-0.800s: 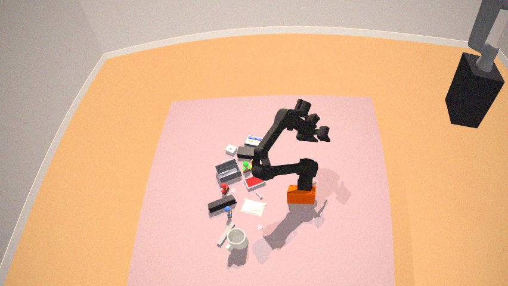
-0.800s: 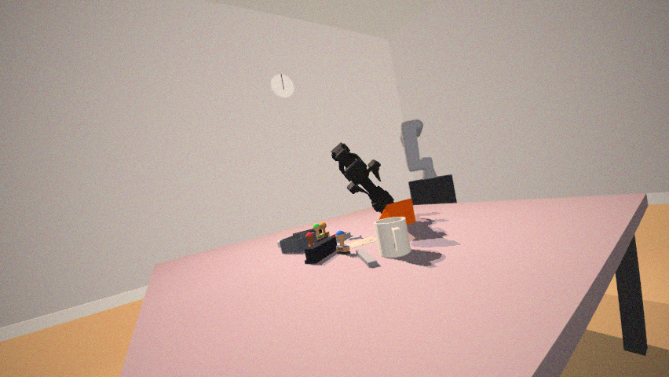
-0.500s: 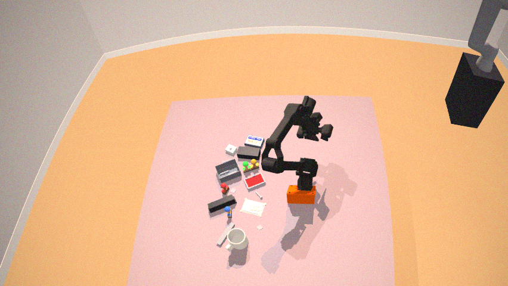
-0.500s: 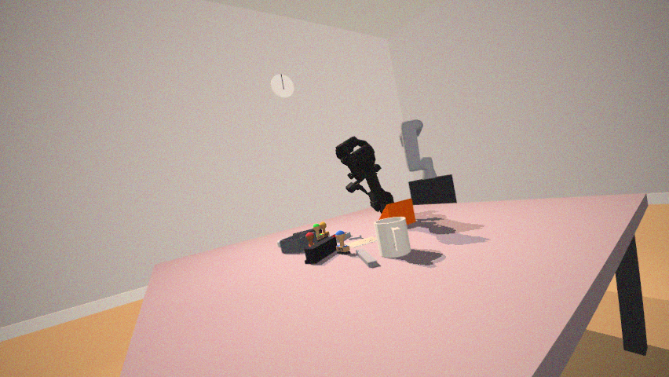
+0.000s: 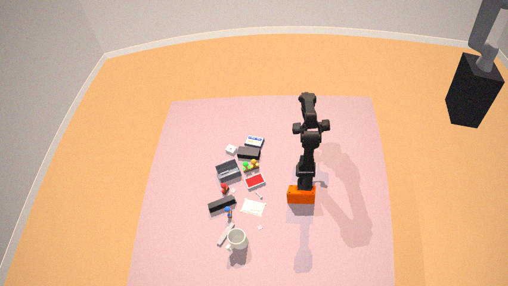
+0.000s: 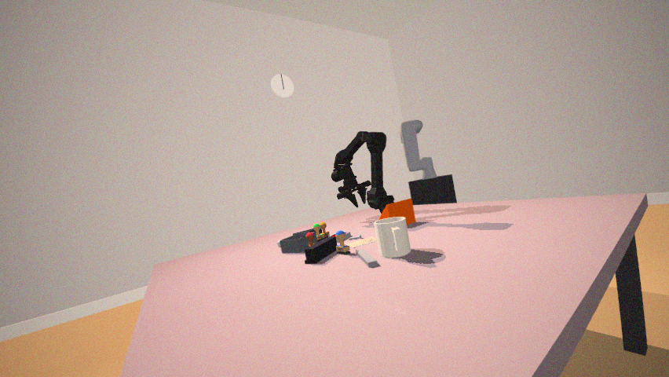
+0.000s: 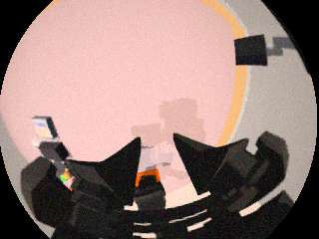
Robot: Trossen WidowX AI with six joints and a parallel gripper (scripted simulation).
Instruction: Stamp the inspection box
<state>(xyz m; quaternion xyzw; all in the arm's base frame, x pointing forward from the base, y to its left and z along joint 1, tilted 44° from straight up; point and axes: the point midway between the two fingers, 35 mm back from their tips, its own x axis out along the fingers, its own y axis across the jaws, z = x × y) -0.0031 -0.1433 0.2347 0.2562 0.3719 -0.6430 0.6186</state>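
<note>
Right now the green-knobbed stamp is 310 mm ahead of my gripper tip, 180 mm to the left of it and 60 mm below it. The rest, counted from my gripper tip: blue-and-white box 320 mm ahead, 60 mm below, 10 mm to the left; then orange-knobbed stamp 270 mm ahead, 160 mm to the left, 60 mm below; then red ink pad 250 mm ahead, 240 mm to the left, 70 mm below.
</note>
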